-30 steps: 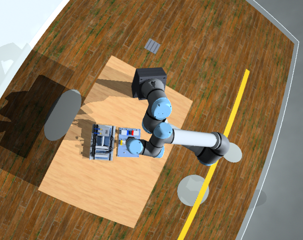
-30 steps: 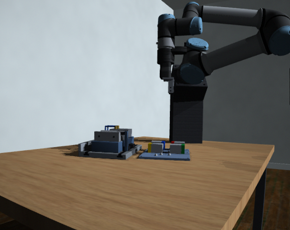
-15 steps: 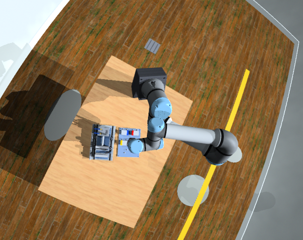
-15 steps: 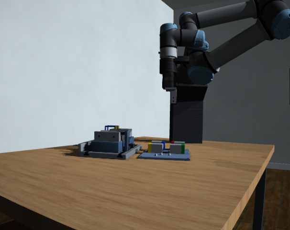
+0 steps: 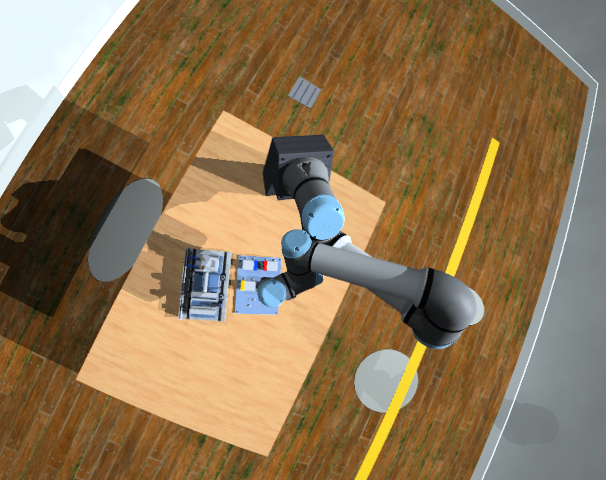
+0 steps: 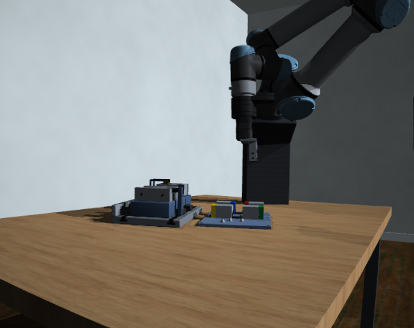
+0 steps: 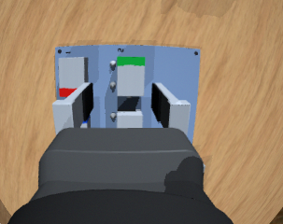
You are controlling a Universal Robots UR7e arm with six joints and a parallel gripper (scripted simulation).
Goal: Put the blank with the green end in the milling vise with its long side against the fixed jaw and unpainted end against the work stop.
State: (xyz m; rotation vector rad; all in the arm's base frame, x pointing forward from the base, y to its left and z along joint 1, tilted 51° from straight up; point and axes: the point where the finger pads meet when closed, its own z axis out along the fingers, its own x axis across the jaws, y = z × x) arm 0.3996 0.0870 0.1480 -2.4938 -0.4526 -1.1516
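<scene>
Now: hand 10 mm short of the green-ended blank, 10 mm to the right of it and 160 mm above it. Also, from my hand: red-ended blank 70 mm behind, 40 mm to the right, 160 mm below; blue plate 30 mm ahead, 30 mm to the right, 190 mm below; yellow-ended blank 60 mm ahead, 70 mm to the right, 160 mm below.
</scene>
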